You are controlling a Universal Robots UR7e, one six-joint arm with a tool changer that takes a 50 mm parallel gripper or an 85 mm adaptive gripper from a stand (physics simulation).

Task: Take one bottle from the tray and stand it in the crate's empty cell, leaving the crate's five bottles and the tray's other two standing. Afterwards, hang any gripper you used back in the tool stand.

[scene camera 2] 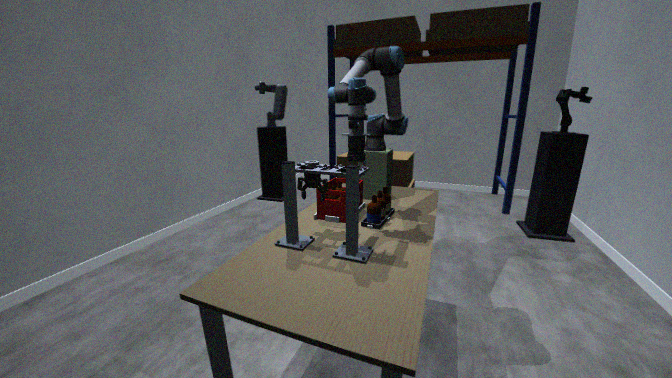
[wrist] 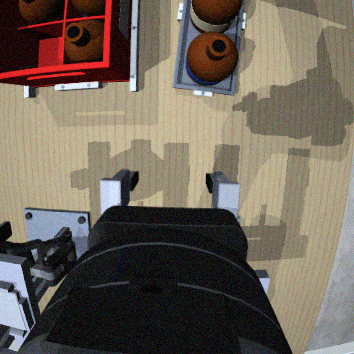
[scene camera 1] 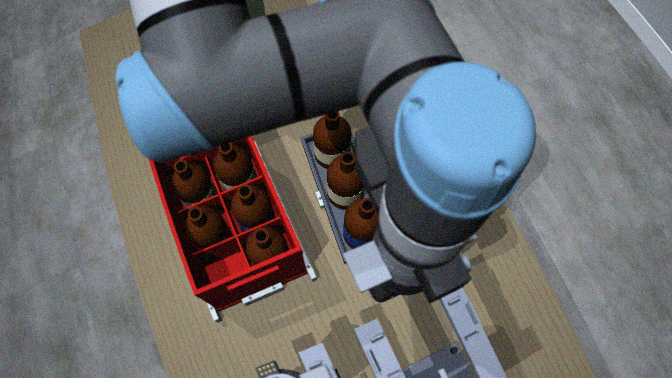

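Where they show: arm's base, link origin: (scene camera 2: 374, 149).
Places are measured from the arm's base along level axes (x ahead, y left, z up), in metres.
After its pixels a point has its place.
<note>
The red crate (scene camera 1: 215, 283) {x 0.519, y -0.181, z -0.152 m} (scene camera 2: 332, 210) {x 0.526, y -0.127, z -0.265 m} (wrist: 95, 67) {x 0.530, y -0.051, z -0.156 m} holds five upright brown bottles; its empty cell (scene camera 1: 225, 265) {x 0.447, y -0.169, z -0.319 m} (wrist: 50, 52) {x 0.461, y -0.183, z -0.319 m} is the near left one in scene camera 1. The grey tray (scene camera 1: 330, 220) {x 0.465, y 0.050, z -0.302 m} (wrist: 182, 65) {x 0.510, y 0.054, z -0.322 m} holds three upright bottles: a blue-labelled one (scene camera 1: 361, 222) {x 0.522, y 0.080, z -0.205 m} (scene camera 2: 374, 212) {x 0.546, y 0.104, z -0.245 m} (wrist: 212, 57) {x 0.522, y 0.089, z -0.186 m} at the stand end, a cream-labelled middle one (scene camera 1: 345, 180) {x 0.439, y 0.094, z -0.208 m} (wrist: 215, 10) {x 0.447, y 0.101, z -0.213 m} and a cream-labelled far one (scene camera 1: 332, 135) {x 0.350, y 0.116, z -0.206 m}. My gripper (wrist: 171, 181), the parallel one, is open and empty, high above the table between tray and stand. The wrist hides it in scene camera 1.
The tool stand (scene camera 1: 470, 325) {x 0.758, y 0.085, z 0.015 m} (scene camera 2: 352, 215) {x 0.881, y 0.076, z -0.139 m} rises close to my gripper, its two posts bolted to the table. The adaptive gripper (scene camera 2: 312, 186) (wrist: 55, 255) hangs in it, to the left in the wrist view. The forearm passes over the crate's far end.
</note>
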